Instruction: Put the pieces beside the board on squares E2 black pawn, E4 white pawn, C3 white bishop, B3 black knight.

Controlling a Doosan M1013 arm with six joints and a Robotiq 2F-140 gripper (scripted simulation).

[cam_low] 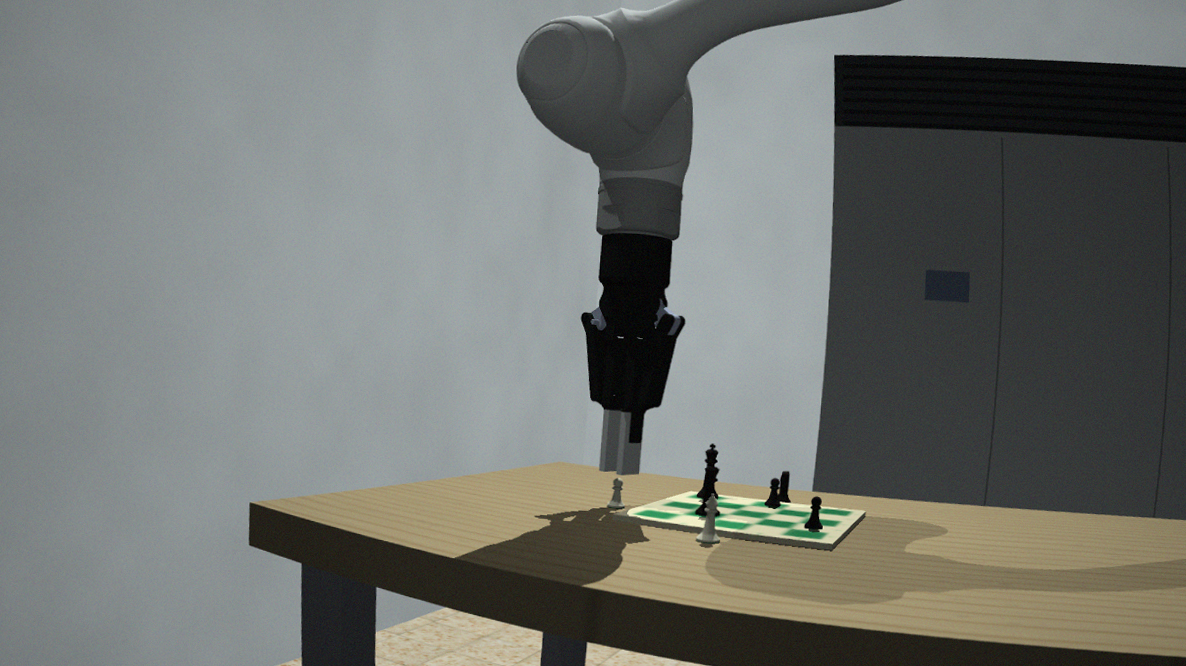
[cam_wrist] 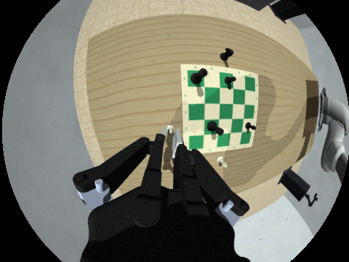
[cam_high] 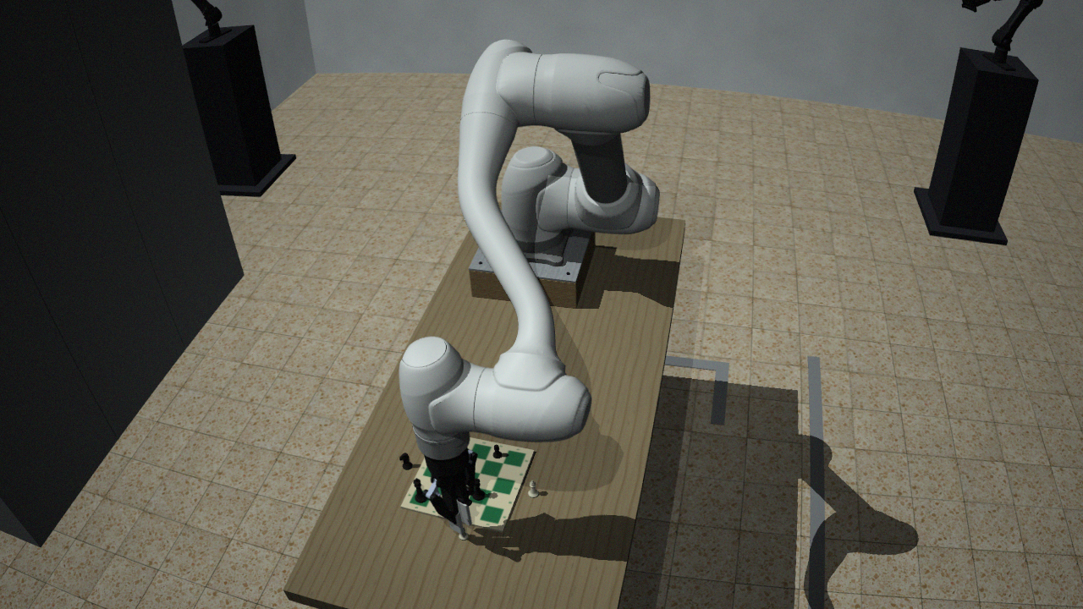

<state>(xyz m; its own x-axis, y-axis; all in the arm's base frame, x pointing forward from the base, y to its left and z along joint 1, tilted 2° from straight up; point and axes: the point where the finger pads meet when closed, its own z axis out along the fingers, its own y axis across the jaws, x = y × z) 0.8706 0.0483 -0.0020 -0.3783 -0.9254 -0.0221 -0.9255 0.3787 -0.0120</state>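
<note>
Now: hand 60 mm above the white pawn. Round my hand: white bishop 130 mm behind, 110 mm to the left, 50 mm below; then black knight 150 mm behind, 170 mm to the right, 60 mm below; then green-and-cream chessboard 140 mm behind, 30 mm to the right, 70 mm below.
</note>
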